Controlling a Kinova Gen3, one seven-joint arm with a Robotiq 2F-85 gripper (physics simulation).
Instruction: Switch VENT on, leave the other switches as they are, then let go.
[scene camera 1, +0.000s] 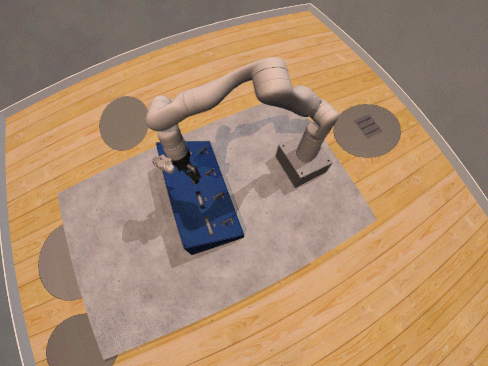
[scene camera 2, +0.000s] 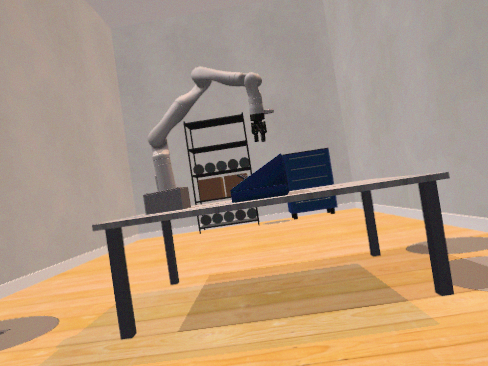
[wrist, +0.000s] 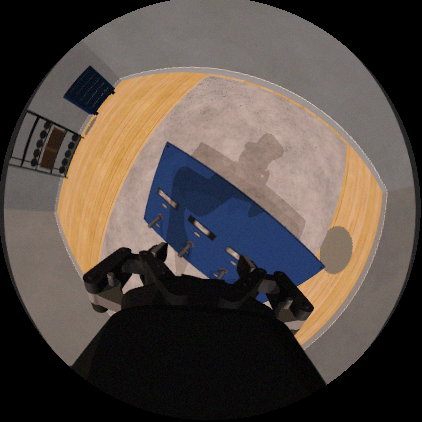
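Seen in the pictures: gripper, between the fingertips: (scene camera 1: 188, 176) (scene camera 2: 260, 141) (wrist: 202, 256); arm's base, origin of its link: (scene camera 1: 305, 153) (scene camera 2: 167, 190).
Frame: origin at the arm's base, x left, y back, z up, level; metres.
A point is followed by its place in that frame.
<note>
A blue sloped switch panel (scene camera 1: 192, 240) @[x 0.259, y -0.594, z 0.054 m] (scene camera 2: 265, 180) @[x -0.217, y -0.576, z -0.035 m] (wrist: 280, 245) @[x -0.070, y -0.619, z 0.057 m] stands on the grey table. In scene camera 1, four small metal switches (scene camera 1: 203, 150) @[x -0.147, y -0.457, z 0.002 m] (scene camera 1: 211, 172) @[x -0.029, y -0.447, z 0.006 m] (scene camera 1: 219, 196) @[x 0.090, y -0.442, z 0.005 m] (scene camera 1: 227, 221) @[x 0.209, y -0.440, z 0.004 m] stand in a row beside pale label plates (scene camera 1: 201, 199) @[x 0.088, y -0.520, z 0.012 m] (scene camera 1: 209, 226) @[x 0.212, y -0.517, z 0.014 m]. Three switches (wrist: 156, 221) @[x 0.199, y -0.442, z -0.003 m] (wrist: 186, 249) @[x 0.081, y -0.450, z 0.001 m] (wrist: 220, 273) @[x -0.031, y -0.462, z -0.003 m] show in the wrist view; the far end of the row is hidden by a finger. The lettering is too blurred to tell which is VENT. My gripper (scene camera 1: 195, 180) @[x 0.050, y -0.539, z 0.179 m] (scene camera 2: 259, 141) @[x 0.050, y -0.539, z 0.179 m] (wrist: 202, 256) @[x 0.050, y -0.539, z 0.179 m] is open and empty, pointing down above the panel, apart from the switches.
The arm's grey base block (scene camera 1: 312, 167) @[x 0.077, y 0.004, z 0.002 m] (scene camera 2: 166, 198) @[x -0.095, y -0.032, z -0.045 m] stands on the table (scene camera 1: 270, 295) (scene camera 2: 400, 182) @[x -0.246, y -1.117, z -0.126 m], to the right of the panel in scene camera 1. A black shelf rack (scene camera 2: 217, 120) and a blue cabinet (scene camera 2: 320, 172) stand behind the table.
</note>
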